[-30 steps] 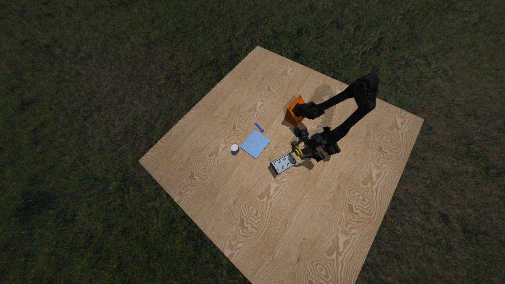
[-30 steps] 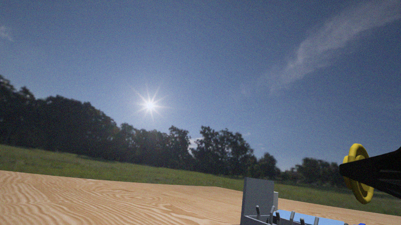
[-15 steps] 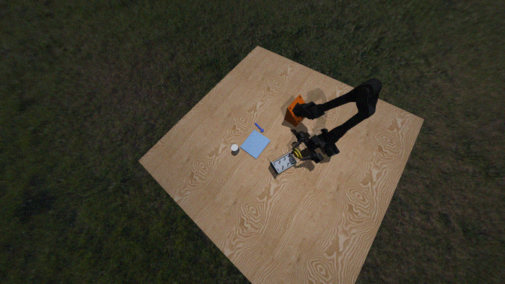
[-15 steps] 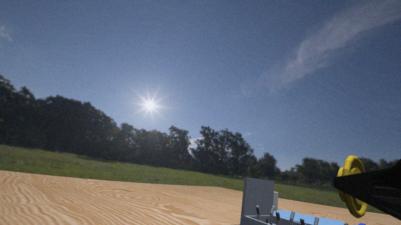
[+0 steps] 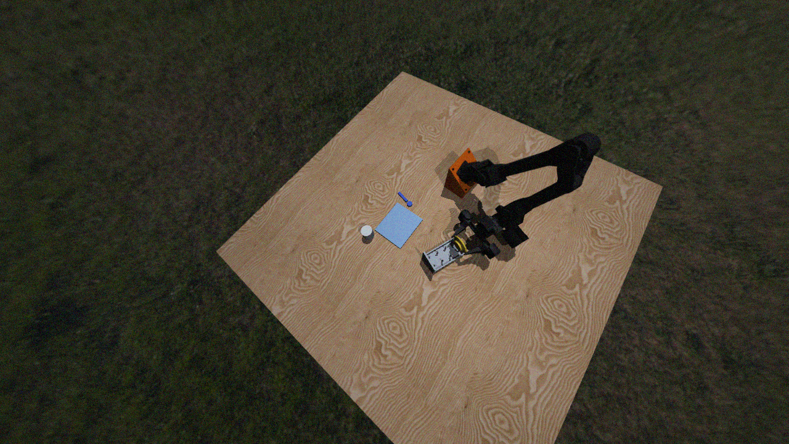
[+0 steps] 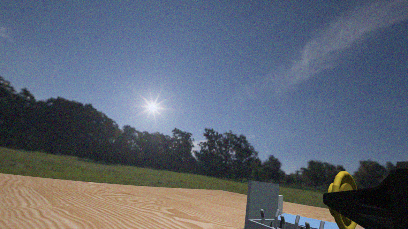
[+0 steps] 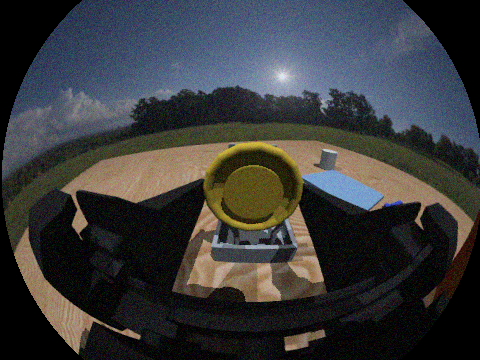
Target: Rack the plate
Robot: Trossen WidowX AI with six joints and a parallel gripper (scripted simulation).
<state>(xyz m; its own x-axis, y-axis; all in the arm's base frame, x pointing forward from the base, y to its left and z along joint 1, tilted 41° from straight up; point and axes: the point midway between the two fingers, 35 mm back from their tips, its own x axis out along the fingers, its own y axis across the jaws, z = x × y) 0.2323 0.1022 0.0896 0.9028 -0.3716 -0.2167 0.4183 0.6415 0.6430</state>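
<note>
The grey dish rack is 5 cm below my gripper tip, 4 cm ahead of it and 2 cm to the right of it. Also, from my gripper tip: yellow plate 1 cm behind; light blue mat 23 cm to the right, 7 cm below, 3 cm ahead; blue spoon 27 cm to the right, 7 cm below, 7 cm behind.
</note>
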